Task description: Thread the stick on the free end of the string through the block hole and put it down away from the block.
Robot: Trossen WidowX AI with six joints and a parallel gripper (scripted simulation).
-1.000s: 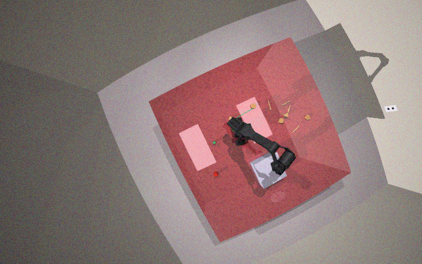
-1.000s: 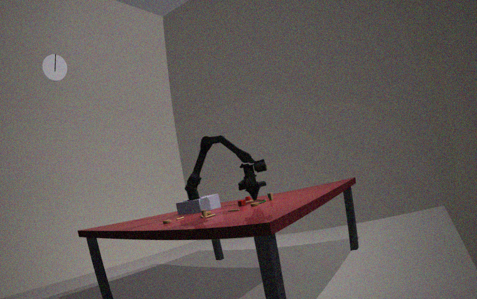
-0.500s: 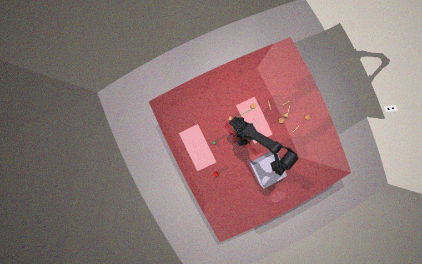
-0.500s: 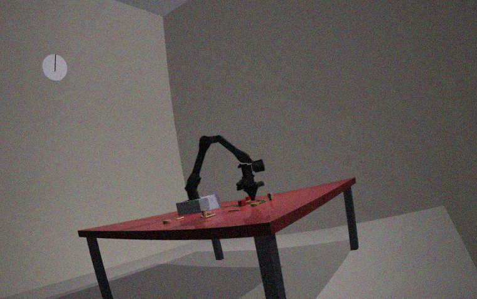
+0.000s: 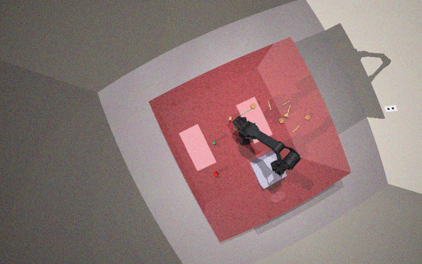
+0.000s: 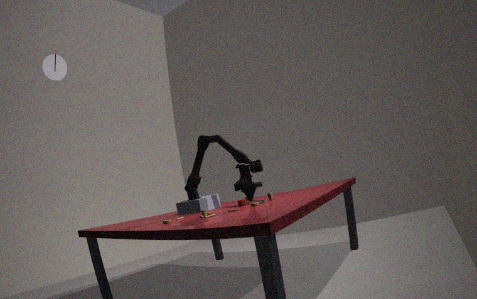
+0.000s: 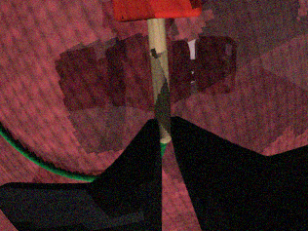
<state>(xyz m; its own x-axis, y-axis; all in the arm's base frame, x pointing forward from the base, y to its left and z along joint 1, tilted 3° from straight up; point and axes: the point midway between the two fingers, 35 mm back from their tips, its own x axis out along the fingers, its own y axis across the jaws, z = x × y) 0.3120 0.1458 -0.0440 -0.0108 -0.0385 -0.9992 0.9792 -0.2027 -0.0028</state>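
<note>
Right now my gripper tip is 110 mm short of the tan cube, 40 mm to the right of it and 10 mm below it. The rest, counted from my gripper tip: thin wooden stick: 10 mm to the right; then small red piece: 280 mm to the left, 240 mm behind; then round wooden button: 160 mm to the right, 150 mm ahead, 10 mm below.
</note>
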